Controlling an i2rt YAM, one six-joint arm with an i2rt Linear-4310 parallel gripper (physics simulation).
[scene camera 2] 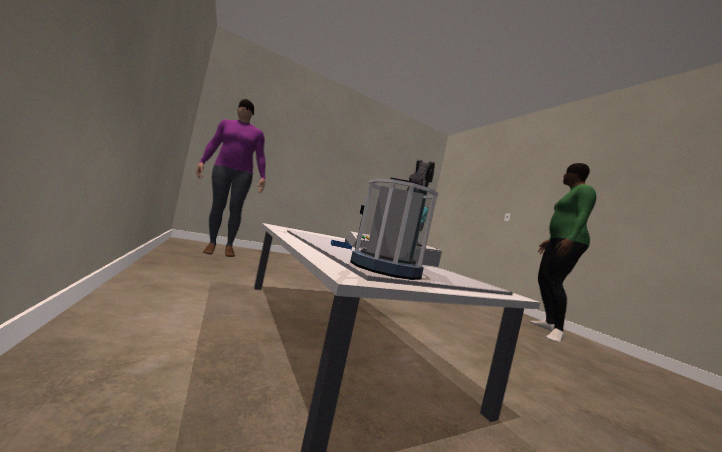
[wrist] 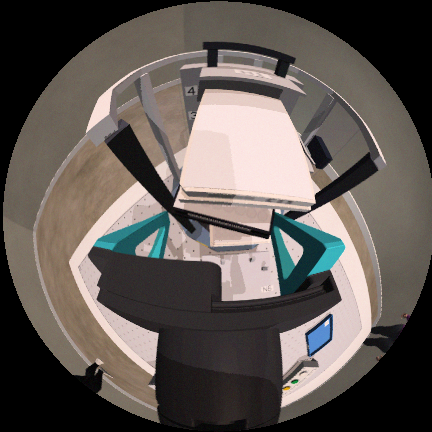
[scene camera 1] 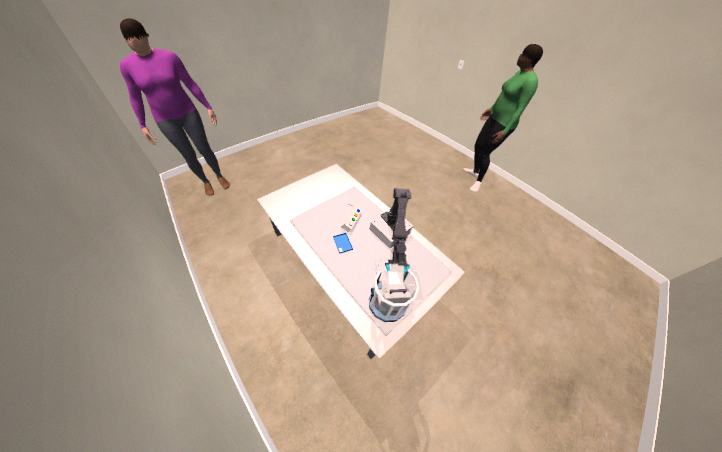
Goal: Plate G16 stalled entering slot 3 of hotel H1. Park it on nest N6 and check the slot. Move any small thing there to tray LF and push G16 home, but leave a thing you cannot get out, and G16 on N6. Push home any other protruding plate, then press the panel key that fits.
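Frame: origin at the arm's base, x ahead, y left, z up, level; millimetres.
Seen in the pictures: gripper, fingertip midpoint: (wrist: 218,216); arm's base, link origin: (scene camera 1: 391,222).
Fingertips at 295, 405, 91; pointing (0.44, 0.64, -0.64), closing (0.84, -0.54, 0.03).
Note:
Pixels of each thing's top centre, then the offset from my fingertips to it, as dx, dy, dz. "spot": a spot on its surface instead.
- pale plate, top centre: (wrist: 249,120) (scene camera 1: 395,281) +49, +38, +61
- dark-edged plate, top centre: (wrist: 237,153) +41, +34, +26
- paler plate, top centre: (wrist: 238,198) +48, +19, -64
- N6 label, surface spot: (wrist: 267,288) spot: +23, -138, -124
- key panel, top centre: (scene camera 2: 363,233) (scene camera 1: 352,214) -82, -630, -100
- blue tray, top centre: (wrist: 321,337) (scene camera 2: 341,242) (scene camera 1: 342,242) +89, -481, -166
Hotel H1 (scene camera 1: 391,314) (scene camera 2: 386,264) (wrist: 189,77) stands at the table's near end, with slot labels 4 and 3 readable in the wrist view. A pale plate (wrist: 245,145) sticks out at the top. Below it, a dark-edged plate (wrist: 220,223), likely G16, protrudes and looks skewed; its label is not readable. A paler plate (wrist: 230,240) shows lower down. My gripper (scene camera 1: 397,269) (wrist: 218,216) is open, its teal fingertips on either side of the dark-edged plate; contact cannot be told. The N6 label (wrist: 267,288) lies on the board in front. Slot 3's inside is hidden.
The key panel (scene camera 1: 351,219) (wrist: 300,376) and a blue tray (scene camera 1: 342,243) (scene camera 2: 341,244) (wrist: 319,336) lie farther along the board. A grey box (scene camera 1: 382,233) (scene camera 2: 432,257) stands near the arm. Dark hotel posts (wrist: 142,167) (wrist: 347,182) flank the plates. Two people stand beyond the table.

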